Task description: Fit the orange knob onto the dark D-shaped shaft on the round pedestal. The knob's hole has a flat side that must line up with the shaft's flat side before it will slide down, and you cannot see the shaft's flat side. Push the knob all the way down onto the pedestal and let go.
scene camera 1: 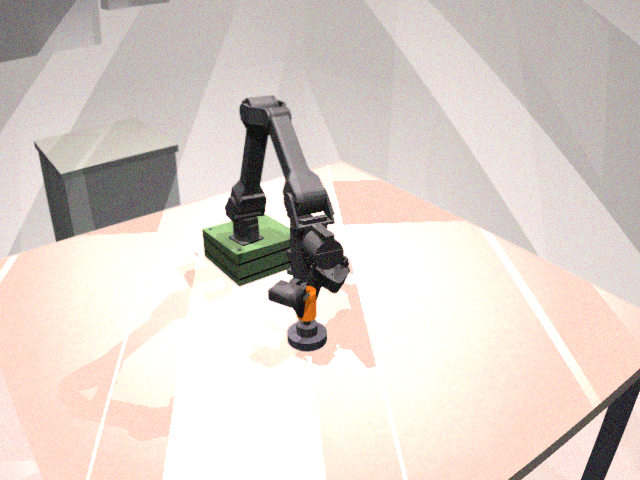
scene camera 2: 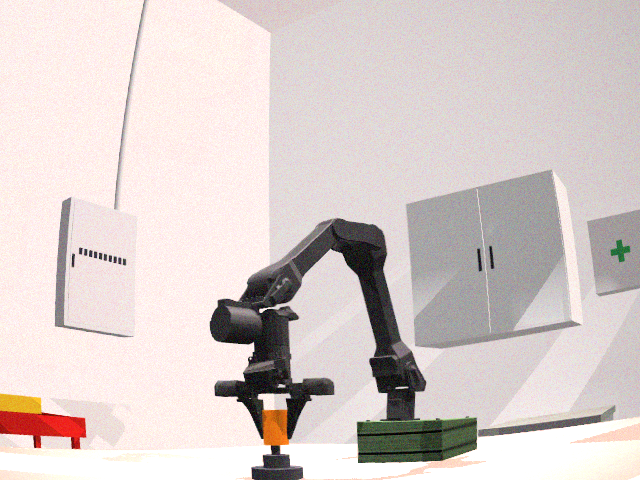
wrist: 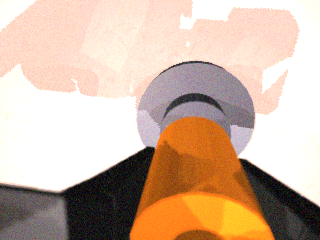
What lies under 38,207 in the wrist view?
The gripper.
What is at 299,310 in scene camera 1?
The gripper.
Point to an orange knob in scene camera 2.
274,421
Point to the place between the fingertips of the gripper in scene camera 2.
276,439
